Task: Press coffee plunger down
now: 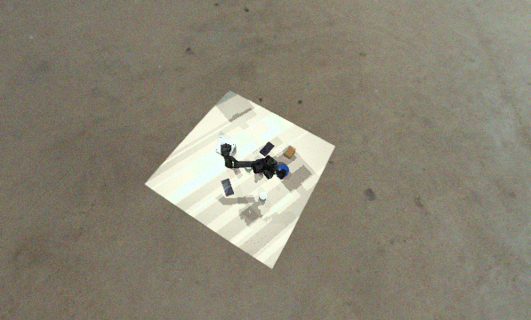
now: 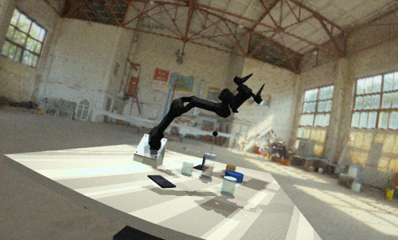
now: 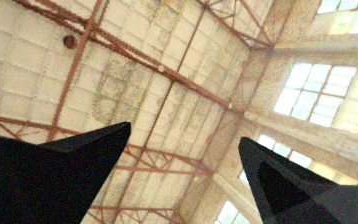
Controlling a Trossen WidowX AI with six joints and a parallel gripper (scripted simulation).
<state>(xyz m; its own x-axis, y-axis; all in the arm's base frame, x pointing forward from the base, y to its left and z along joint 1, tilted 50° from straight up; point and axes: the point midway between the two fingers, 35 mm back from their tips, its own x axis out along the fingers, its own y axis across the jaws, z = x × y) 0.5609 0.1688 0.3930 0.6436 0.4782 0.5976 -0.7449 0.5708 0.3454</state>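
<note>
Right now my gripper tip is 180 mm past the coffee press, 170 mm to the right of it and 470 mm above it. The rest, counted from my gripper tip: orange block: 450 mm to the left, 580 mm below.
</note>
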